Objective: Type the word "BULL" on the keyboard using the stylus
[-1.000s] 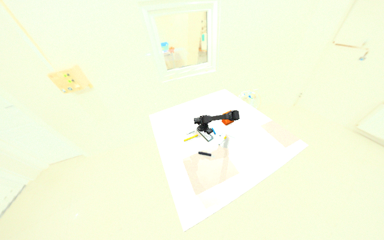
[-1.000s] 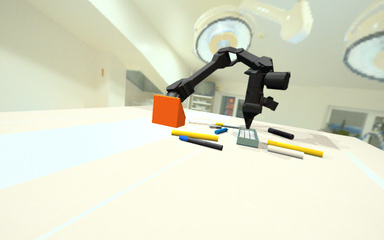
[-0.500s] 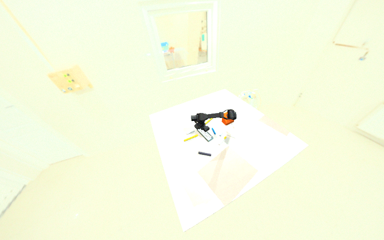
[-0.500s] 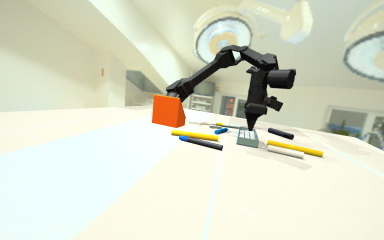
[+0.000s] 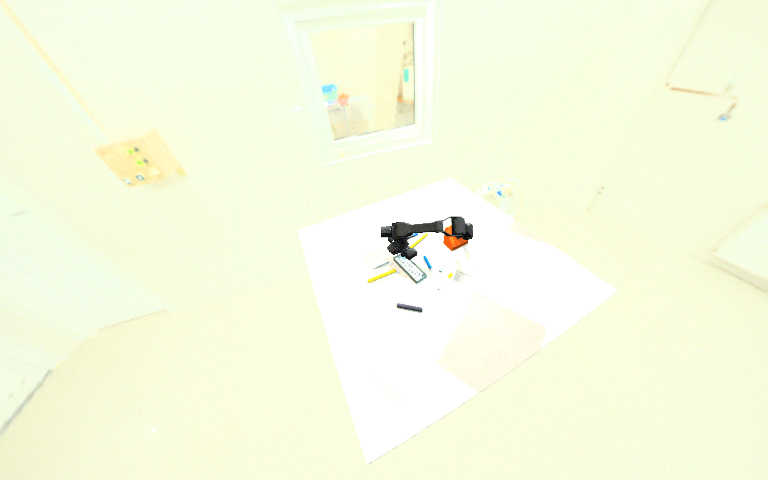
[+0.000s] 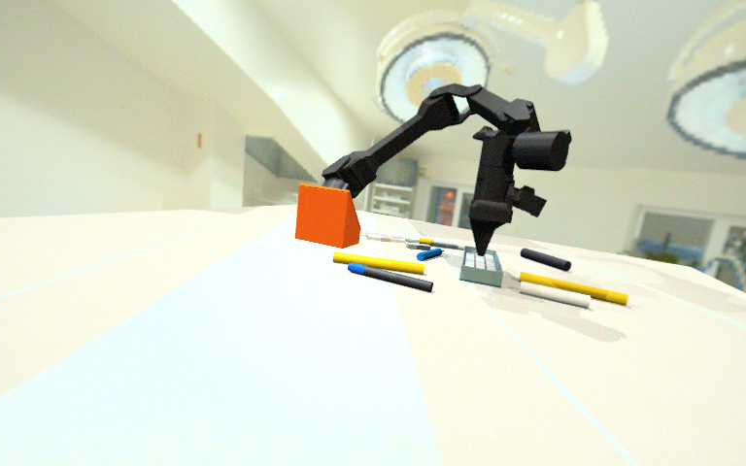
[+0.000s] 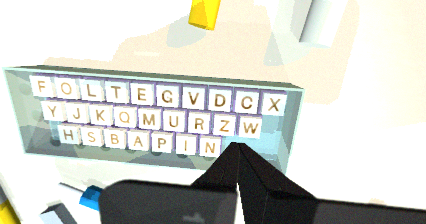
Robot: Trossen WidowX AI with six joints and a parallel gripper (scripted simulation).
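Right now my gripper tip is 120 mm to the right of the stylus, 100 mm past it and 30 mm above it.
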